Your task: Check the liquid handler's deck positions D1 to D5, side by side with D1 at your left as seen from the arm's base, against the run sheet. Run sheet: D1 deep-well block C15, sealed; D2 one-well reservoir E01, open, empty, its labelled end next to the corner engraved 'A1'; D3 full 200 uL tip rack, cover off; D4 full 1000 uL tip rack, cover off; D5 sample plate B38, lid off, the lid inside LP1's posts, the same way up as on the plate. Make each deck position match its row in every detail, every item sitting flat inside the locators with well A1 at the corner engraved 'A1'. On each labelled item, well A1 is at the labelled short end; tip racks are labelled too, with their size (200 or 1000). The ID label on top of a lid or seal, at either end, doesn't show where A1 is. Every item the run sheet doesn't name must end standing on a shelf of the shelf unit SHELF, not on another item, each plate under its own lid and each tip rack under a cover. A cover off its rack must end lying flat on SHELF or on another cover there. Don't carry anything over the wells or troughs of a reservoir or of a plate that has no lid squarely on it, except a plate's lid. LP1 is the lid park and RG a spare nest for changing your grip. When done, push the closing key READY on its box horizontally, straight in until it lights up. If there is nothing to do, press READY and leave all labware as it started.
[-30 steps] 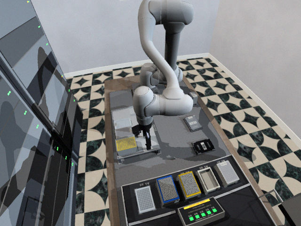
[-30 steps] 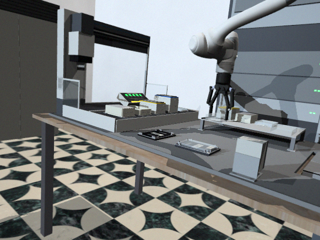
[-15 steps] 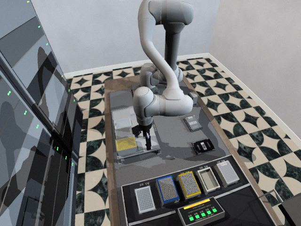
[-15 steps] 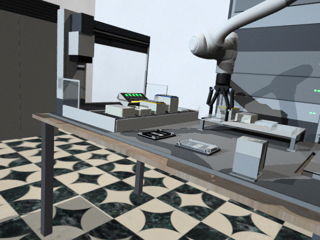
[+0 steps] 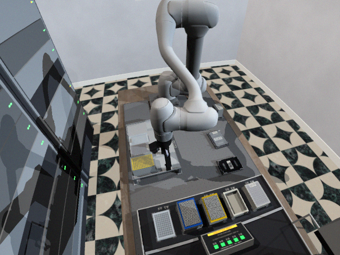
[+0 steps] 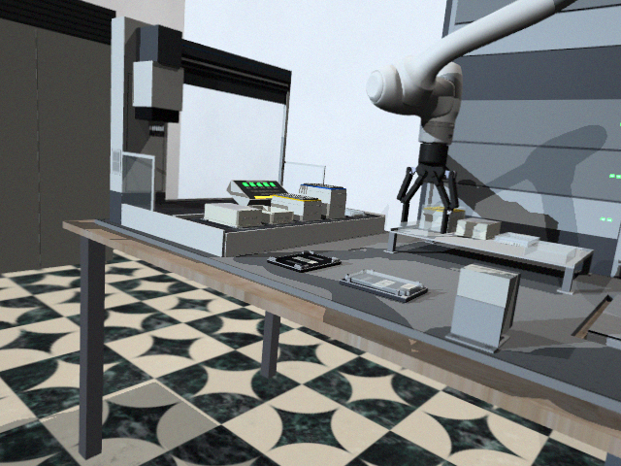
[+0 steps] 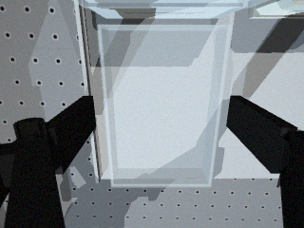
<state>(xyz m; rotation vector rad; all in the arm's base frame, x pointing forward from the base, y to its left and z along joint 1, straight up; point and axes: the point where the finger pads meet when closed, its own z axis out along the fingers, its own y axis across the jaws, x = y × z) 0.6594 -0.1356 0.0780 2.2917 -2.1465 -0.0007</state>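
The clear tip rack cover is 10 mm below my hand. The rest, counted from my hand: sample plate (340 mm ahead, 80 mm to the right, 20 mm below); then shelf (160 mm behind, 80 mm to the right, 30 mm below); then blue-rimmed tip rack (330 mm ahead, 40 mm to the left, 40 mm above).
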